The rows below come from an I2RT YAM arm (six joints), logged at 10 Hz.
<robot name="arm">
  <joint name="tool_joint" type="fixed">
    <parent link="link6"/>
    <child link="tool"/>
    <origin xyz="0 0 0" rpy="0 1.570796 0"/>
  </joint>
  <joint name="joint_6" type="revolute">
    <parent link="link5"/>
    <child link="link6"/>
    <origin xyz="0.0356 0 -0.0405"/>
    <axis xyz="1 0 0"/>
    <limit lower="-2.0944" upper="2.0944"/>
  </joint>
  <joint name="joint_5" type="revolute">
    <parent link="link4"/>
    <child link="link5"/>
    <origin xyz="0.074 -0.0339 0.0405"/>
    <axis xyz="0 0 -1"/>
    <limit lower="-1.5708" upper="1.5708"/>
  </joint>
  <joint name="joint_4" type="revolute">
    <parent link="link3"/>
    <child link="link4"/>
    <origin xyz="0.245 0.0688 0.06"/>
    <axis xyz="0 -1 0"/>
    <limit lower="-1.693" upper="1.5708"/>
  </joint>
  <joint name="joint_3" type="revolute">
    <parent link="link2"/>
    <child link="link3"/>
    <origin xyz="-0.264 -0.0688 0"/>
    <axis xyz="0 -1 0"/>
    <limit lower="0" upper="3.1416"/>
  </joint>
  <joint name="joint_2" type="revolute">
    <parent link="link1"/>
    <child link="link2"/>
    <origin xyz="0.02 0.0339 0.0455"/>
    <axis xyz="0 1 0"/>
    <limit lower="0" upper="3.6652"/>
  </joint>
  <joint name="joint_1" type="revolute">
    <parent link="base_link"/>
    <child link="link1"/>
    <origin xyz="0 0 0.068"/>
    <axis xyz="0 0 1"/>
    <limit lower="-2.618" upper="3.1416"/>
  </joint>
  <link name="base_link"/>
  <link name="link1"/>
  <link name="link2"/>
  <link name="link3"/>
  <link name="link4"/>
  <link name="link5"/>
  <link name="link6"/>
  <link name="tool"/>
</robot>
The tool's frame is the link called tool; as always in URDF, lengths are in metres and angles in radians.
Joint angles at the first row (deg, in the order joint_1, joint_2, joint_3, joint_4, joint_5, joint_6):
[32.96, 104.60, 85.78, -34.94, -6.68, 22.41]
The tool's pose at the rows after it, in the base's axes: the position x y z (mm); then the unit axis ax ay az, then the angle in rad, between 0 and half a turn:
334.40 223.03 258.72 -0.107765 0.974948 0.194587 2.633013
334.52 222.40 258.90 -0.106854 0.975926 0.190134 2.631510
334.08 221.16 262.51 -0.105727 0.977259 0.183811 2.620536
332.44 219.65 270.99 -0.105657 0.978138 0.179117 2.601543
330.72 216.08 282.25 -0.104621 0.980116 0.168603 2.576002
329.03 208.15 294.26 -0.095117 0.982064 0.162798 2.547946
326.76 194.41 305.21 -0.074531 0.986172 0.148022 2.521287
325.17 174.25 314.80 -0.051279 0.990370 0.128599 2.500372
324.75 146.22 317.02 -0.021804 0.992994 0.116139 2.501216
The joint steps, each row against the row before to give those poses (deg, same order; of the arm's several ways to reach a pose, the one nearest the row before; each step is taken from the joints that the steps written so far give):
[0.22, -0.12, -0.09, -0.05, 0.76, 0.09]
[-0.05, 0.00, 0.09, -0.28, 0.47, -0.09]
[-0.03, -0.36, 0.33, -0.50, 0.91, -0.17]
[0.03, -0.82, 0.73, -0.87, 0.97, -0.24]
[-0.15, -1.06, 1.09, -1.45, 1.59, -0.53]
[-0.74, -1.61, 0.49, -1.01, 1.16, 0.00]
[-1.39, -2.12, -0.16, -1.38, 1.92, 0.35]
[-2.40, -2.38, -0.56, -1.67, 1.64, -0.28]
[-3.96, -2.57, -2.15, -0.95, -0.27, -0.44]

